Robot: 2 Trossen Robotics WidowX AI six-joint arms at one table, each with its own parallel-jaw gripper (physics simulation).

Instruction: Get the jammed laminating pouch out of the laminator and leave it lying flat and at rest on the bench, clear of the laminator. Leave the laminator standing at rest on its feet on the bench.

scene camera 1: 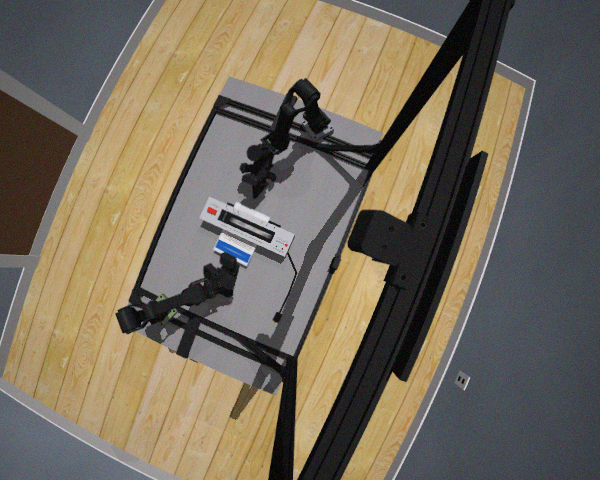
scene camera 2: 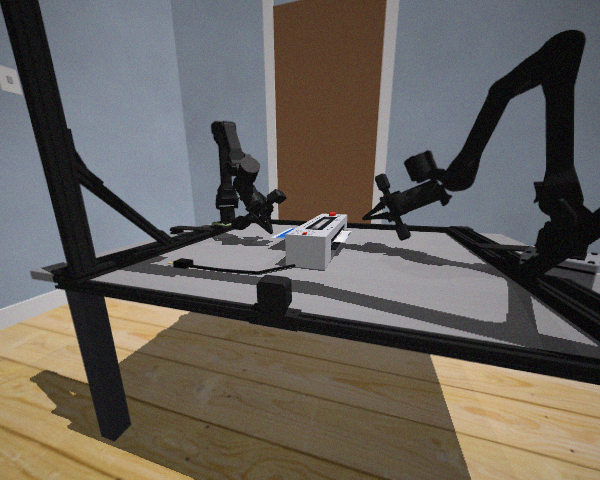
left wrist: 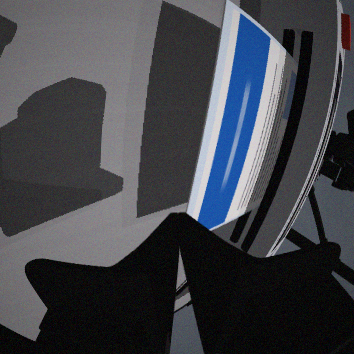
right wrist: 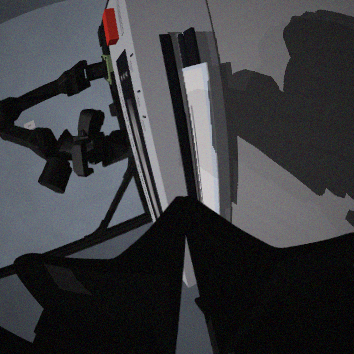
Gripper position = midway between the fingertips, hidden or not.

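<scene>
Scene camera 1 shows a blue and white laminating pouch [scene camera 1: 242,249] and my right gripper [scene camera 1: 254,198]. In scene camera 2: my left gripper [scene camera 2: 271,233], my right gripper [scene camera 2: 362,219]. The left wrist view has the pouch [left wrist: 253,80] and my left gripper [left wrist: 177,219]. Visible in the right wrist view are the pouch [right wrist: 194,83], my left gripper [right wrist: 140,149] and my right gripper [right wrist: 183,203].
</scene>
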